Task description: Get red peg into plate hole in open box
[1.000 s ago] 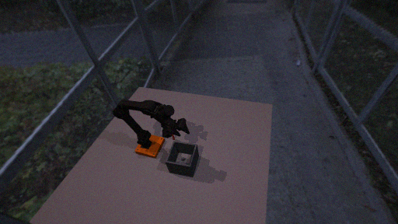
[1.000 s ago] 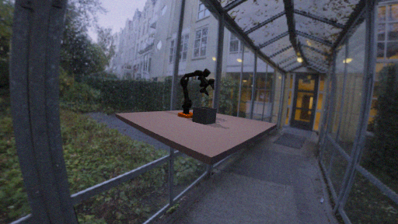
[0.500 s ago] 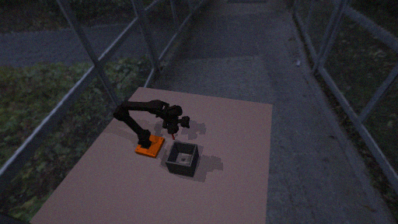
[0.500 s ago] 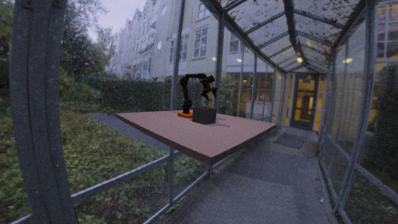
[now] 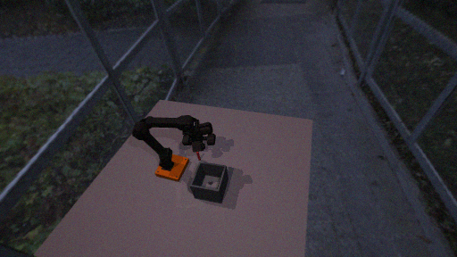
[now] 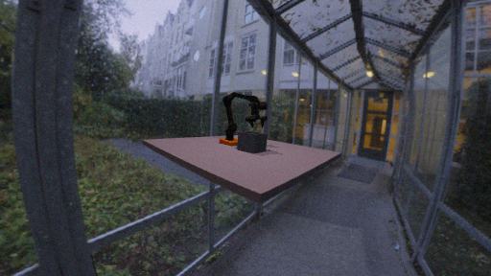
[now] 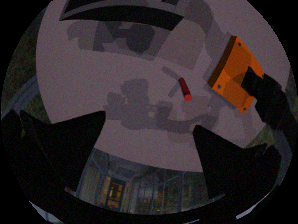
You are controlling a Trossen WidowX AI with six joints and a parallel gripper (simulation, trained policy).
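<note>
My gripper tip is now 6 cm past the red peg and 12 cm above it.
</note>
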